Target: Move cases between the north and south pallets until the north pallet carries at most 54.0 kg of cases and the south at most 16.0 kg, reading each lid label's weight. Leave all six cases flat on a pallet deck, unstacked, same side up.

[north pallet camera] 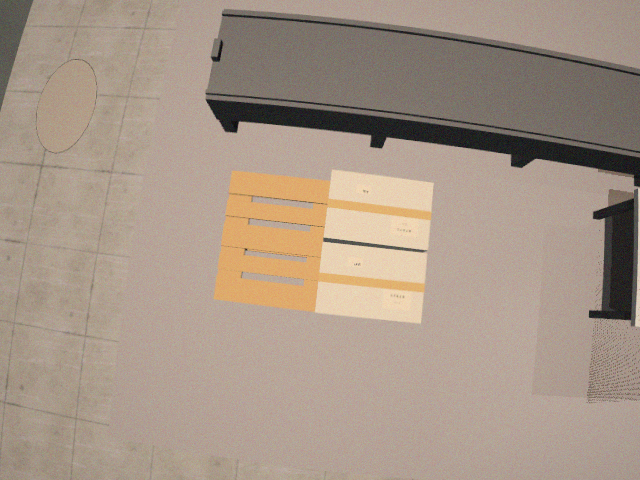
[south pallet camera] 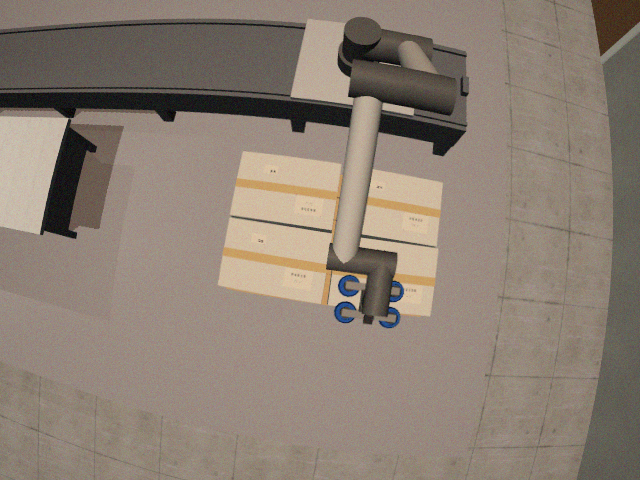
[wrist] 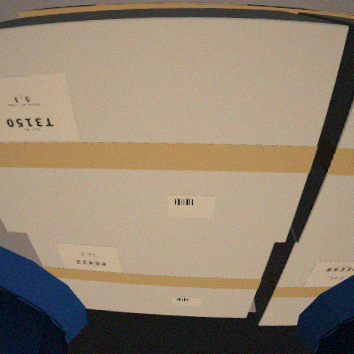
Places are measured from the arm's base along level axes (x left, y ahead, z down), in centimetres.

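Pixels of known places: end effector, tool point: (wrist: pixel 196 226).
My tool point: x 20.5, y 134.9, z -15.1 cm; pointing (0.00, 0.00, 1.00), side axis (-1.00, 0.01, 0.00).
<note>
Ahead of a thing's pixels: the offset from my tool point to its top centre. Level surfaces: height alone.
The suction gripper (south pallet camera: pixel 369 301) (wrist: pixel 185 320) is open and empty, above the front-right case {dz +28.4, dx +10.0, dy -14.9 cm} (south pallet camera: pixel 413 260) (wrist: pixel 100 195) on the south pallet (south pallet camera: pixel 325 293). That case's label reads T3150, apparently 5.1, upside down in the wrist view. The back-right case {dz +33.0, dx +9.8, dy -55.1 cm} (south pallet camera: pixel 385 224) (wrist: pixel 165 255) has label P6422, its weight too small to read. A back-left case {dz +30.2, dx -50.4, dy -54.7 cm} (south pallet camera: pixel 268 206) (wrist: pixel 292 275) and front-left case {dz +28.2, dx -50.1, dy -14.9 cm} (south pallet camera: pixel 258 268) (wrist: pixel 337 210) also lie flat. On the north pallet (north pallet camera: pixel 273 235), a back case (north pallet camera: pixel 356 222) and front case (north pallet camera: pixel 382 263) lie flat on the right half; their weights are unreadable.
The north pallet's left half shows bare slats. A long dark rail (north pallet camera: pixel 392 72) (south pallet camera: pixel 155 56) runs behind both pallets, with the arm's carriage (south pallet camera: pixel 320 62) at its south end. A pale-topped table {dz +19.1 cm} (south pallet camera: pixel 25 170) stands left of the south pallet; its edge shows right of the north pallet.
</note>
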